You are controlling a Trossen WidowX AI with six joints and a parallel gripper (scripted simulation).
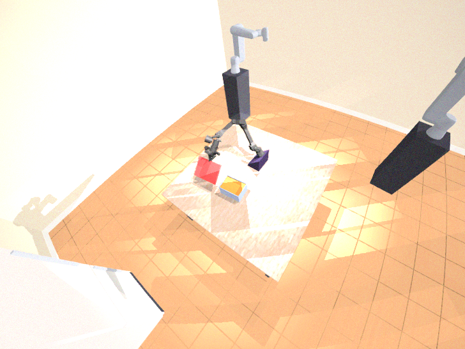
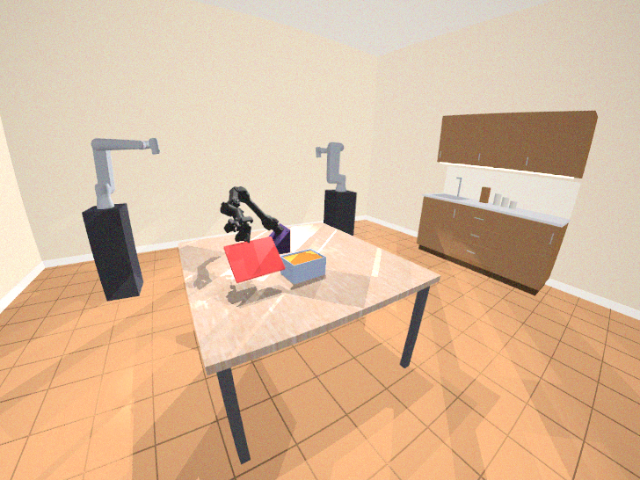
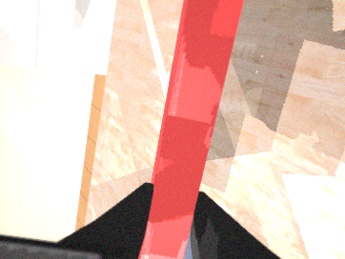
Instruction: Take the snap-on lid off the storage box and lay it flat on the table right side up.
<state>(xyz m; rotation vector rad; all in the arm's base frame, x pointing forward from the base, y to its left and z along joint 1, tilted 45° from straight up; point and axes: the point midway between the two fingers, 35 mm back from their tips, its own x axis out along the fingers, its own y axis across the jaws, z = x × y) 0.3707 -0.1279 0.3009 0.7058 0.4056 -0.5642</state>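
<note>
Right now the red lid is 60 mm ahead of my gripper tip, 50 mm below it and 10 mm to the left of it. Also, from my gripper tip: pale blue storage box: 280 mm to the left, 160 mm below, 20 mm ahead.
</note>
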